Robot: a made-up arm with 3 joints. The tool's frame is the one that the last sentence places.
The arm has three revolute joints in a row. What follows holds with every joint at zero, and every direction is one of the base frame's.
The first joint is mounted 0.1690 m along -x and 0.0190 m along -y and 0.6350 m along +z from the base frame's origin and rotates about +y.
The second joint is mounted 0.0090 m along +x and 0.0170 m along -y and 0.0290 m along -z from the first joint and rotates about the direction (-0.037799, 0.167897, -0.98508).
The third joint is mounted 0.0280 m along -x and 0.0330 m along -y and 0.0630 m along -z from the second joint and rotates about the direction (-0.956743, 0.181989, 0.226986).
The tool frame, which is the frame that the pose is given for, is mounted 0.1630 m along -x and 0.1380 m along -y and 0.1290 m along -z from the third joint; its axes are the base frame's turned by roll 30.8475, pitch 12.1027 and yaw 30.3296 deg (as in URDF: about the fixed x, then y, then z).
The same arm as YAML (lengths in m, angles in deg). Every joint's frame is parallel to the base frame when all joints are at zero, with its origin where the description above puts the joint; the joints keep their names.
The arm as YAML. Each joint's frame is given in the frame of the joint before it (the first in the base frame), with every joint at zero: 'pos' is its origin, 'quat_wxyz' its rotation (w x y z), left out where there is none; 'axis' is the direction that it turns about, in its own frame. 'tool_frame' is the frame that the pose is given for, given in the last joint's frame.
length_unit: m
angle_unit: deg
joints:
  - joint: joint 1
    pos: [-0.169, -0.019, 0.635]
    axis: [0.0, 1.0, 0.0]
  - joint: joint 2
    pos: [0.009, -0.017, -0.029]
    axis: [-0.037799, 0.167897, -0.98508]
  - joint: joint 3
    pos: [-0.028, -0.033, -0.063]
    axis: [-0.956734, 0.182007, 0.227008]
tool_frame:
  pos: [-0.163, -0.138, -0.129]
  quat_wxyz: [0.932567, 0.22868, 0.16727, 0.223709]

